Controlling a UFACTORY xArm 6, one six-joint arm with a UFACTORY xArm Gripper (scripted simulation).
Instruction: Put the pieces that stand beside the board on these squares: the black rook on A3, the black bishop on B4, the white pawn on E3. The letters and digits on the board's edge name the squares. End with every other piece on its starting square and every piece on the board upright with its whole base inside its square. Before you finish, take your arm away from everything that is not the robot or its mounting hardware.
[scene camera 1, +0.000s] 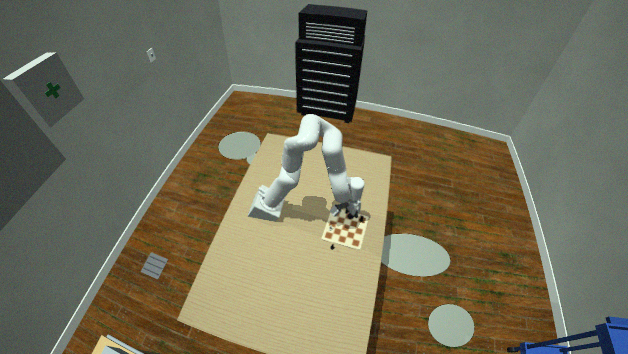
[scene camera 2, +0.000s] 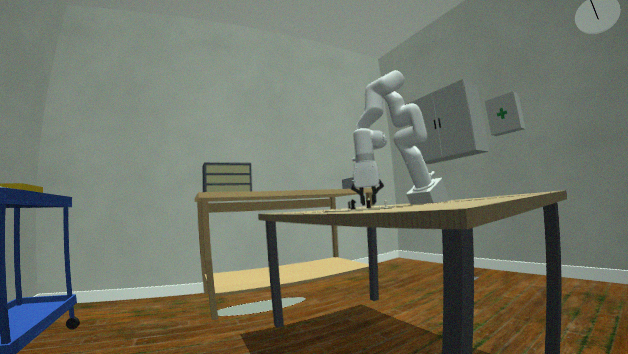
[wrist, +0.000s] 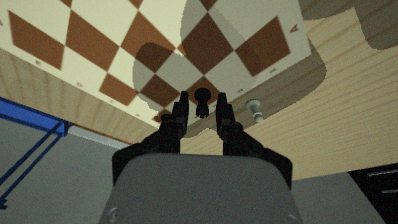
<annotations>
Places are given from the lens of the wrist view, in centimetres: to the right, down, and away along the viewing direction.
gripper (wrist: 202, 101): 0, -1, 14
chessboard (wrist: 140, 64): -6, -5, 12
</annotations>
